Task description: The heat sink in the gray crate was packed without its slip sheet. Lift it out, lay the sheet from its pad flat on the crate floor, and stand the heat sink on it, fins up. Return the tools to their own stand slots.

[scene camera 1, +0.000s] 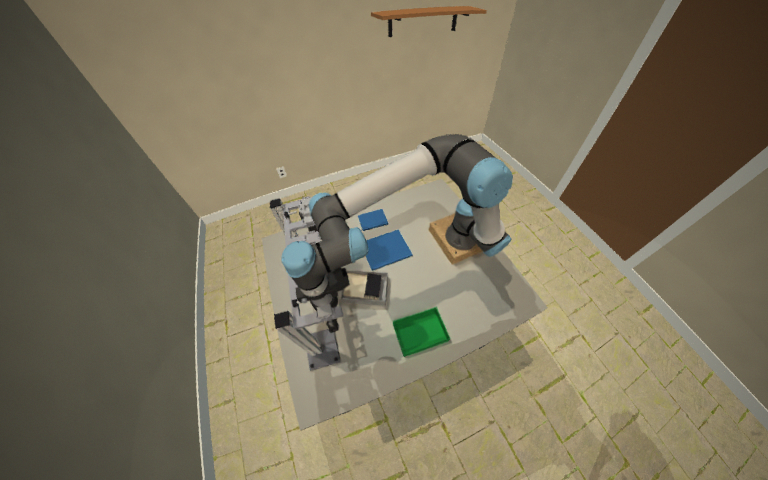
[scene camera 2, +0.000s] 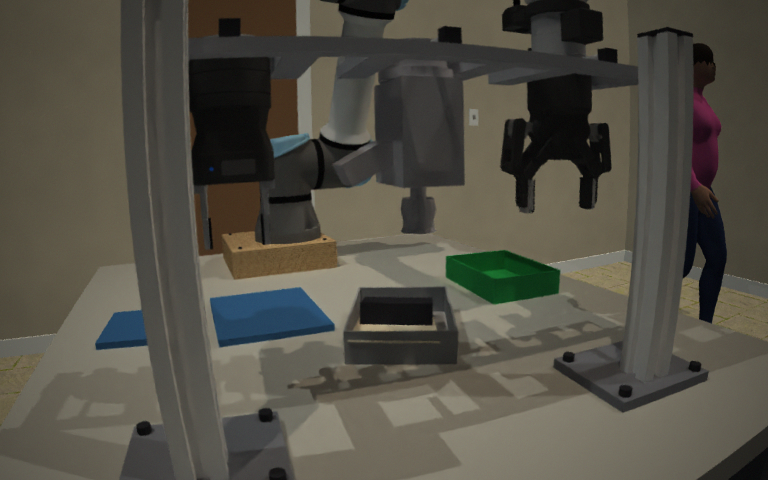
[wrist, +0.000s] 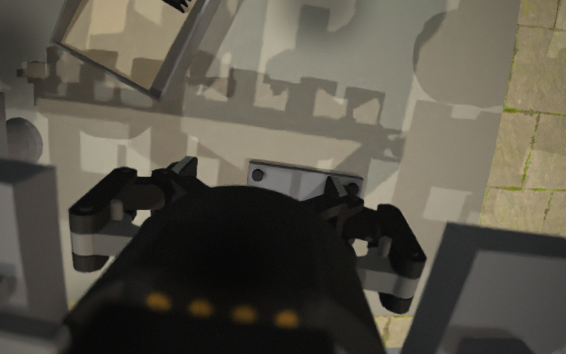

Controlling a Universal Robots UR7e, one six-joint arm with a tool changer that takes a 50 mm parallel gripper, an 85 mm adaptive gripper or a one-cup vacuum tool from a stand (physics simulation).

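Frame: origin at the arm's base, x ahead, y left, z up, level; millimetres.
Where they show: arm's base at its link origin: [scene camera 1: 461, 237] [scene camera 2: 288, 237].
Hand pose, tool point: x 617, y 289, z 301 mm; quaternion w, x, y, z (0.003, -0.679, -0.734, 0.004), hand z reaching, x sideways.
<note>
Each offset is from my tool point to the top centre of the thing. "*": to the spot under its first point.
The black heat sink @[dx -160, dy -156, dz -315 mm] [scene camera 1: 373, 285] [scene camera 2: 396, 311] is inside the gray crate @[dx -126, dy -159, dz -318 mm] [scene camera 2: 400, 353] [wrist: 159, 93], towards one end. Its fin teeth show partly at the top of the wrist view; I cannot tell which way they point. A tan layer @[dx -112, dy -172, dz -328 mm] [scene camera 1: 355, 284] [wrist: 120, 45] covers the visible crate floor; I cannot tell whether it is the slip sheet. No sheet shows on the large blue pad @[* dx -276, dy -335, dz -351 mm] [scene camera 1: 389, 249] [scene camera 2: 269, 316]. My adaptive gripper [scene camera 2: 556, 203] [wrist: 261, 175] is open and empty. It hangs upright at the stand's right slot in scene camera 2, its body below the crossbar level.
The parallel gripper [scene camera 2: 231, 124] and gray vacuum tool @[dx +11, dy -189, dz +4 mm] [scene camera 2: 419, 130] hang in the stand's other slots. The stand's posts @[* dx +127, dy +41, dz -151 mm] [scene camera 2: 662, 198] flank the tools. A green tray @[dx -304, dy +81, dz -318 mm] [scene camera 1: 421, 332] [scene camera 2: 523, 289] stands beyond the crate. A smaller blue pad @[* dx -232, dy -542, dz -350 mm] [scene camera 1: 372, 219] [scene camera 2: 121, 328] lies beside the large one.
</note>
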